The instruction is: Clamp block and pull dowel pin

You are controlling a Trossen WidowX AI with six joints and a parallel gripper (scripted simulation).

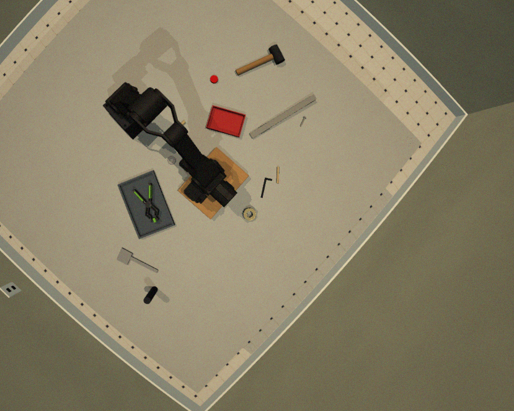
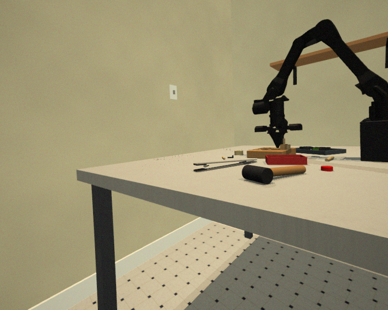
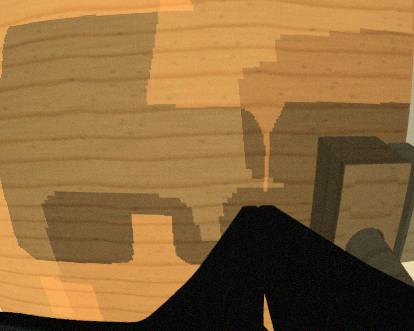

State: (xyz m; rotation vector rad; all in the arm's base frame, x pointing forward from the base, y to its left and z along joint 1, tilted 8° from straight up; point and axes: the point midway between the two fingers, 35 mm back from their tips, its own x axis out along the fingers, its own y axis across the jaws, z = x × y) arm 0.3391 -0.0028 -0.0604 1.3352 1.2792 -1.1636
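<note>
The dowel pin lies 3 cm behind my hand and 2 cm below it. Round my hand: small wooden block: 3 cm below, 3 cm behind; then wooden board: 6 cm below, 3 cm ahead, 1 cm to the right; then bench stop: 4 cm behind, 3 cm below.
</note>
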